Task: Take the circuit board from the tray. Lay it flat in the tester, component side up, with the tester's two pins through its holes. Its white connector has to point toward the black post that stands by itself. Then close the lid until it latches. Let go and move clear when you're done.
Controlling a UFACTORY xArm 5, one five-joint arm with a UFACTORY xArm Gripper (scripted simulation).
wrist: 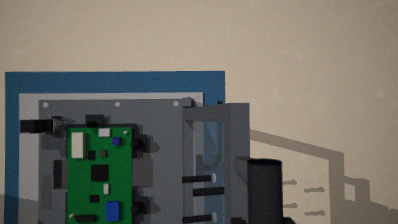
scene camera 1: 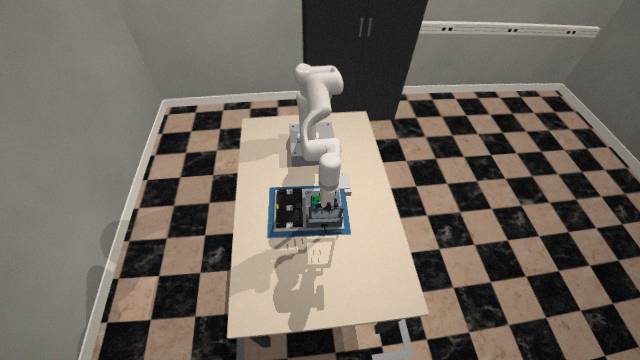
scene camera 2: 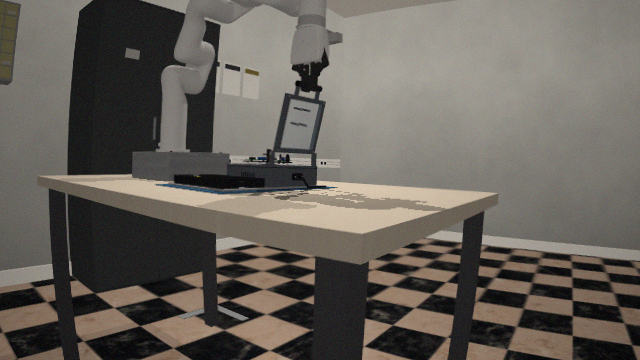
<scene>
The pictures show: my gripper and a tester lid.
</scene>
